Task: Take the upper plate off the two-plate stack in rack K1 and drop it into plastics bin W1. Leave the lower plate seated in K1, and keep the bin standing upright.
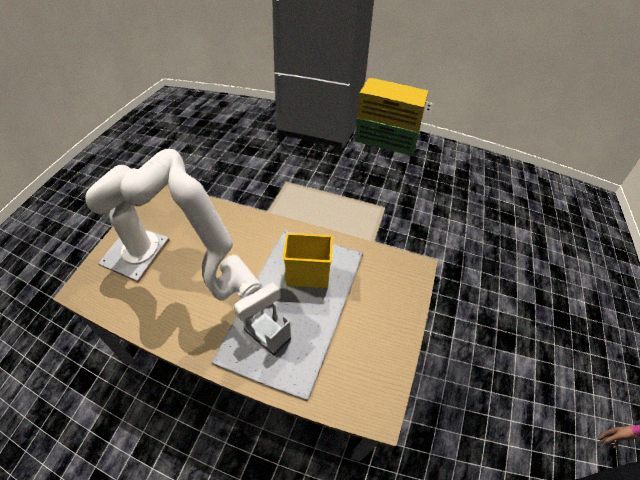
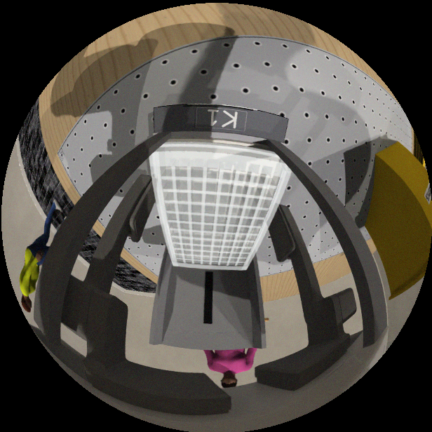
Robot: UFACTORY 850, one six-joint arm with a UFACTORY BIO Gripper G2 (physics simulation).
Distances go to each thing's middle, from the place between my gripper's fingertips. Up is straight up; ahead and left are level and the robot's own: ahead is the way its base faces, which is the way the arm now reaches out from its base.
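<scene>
The rack K1 (image 2: pixel 181 116) first: my gripper is 30 mm above it and 10 mm short of it. Then there's the yellow plastics bin W1 (image 1: pixel 307 257), which is 310 mm to the left of my gripper, 60 mm above it and 20 mm ahead of it. Going by their middles, of the things named here the rack K1 is the nearest to my gripper.
</scene>
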